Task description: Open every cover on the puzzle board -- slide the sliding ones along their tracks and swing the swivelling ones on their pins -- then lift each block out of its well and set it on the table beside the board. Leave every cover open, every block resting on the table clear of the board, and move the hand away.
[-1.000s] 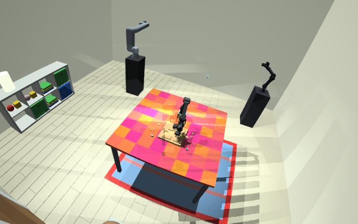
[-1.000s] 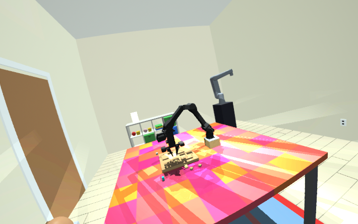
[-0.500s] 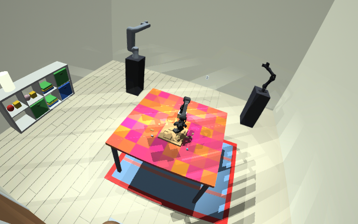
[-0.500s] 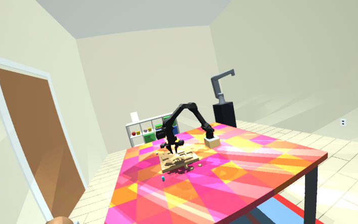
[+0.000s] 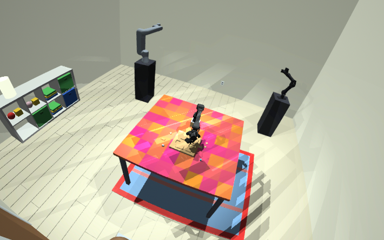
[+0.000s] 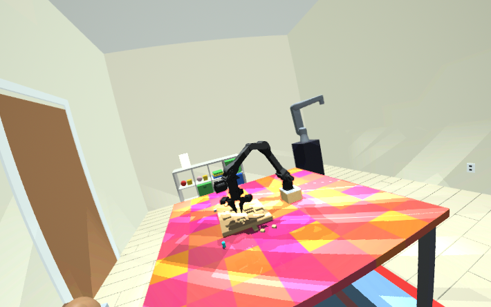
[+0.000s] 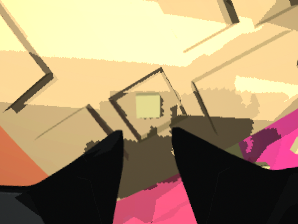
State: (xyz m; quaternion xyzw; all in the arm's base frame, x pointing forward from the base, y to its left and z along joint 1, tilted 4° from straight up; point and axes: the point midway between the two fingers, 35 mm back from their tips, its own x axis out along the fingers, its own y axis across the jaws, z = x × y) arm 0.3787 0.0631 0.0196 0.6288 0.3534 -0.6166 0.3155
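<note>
Now: gripper tip 50 mm to the left of the tan wooden puzzle board, 50 mm above it and 20 mm past it. Round my gripper tip: cyan block 160 mm to the left, 140 mm ahead, 50 mm below.
</note>
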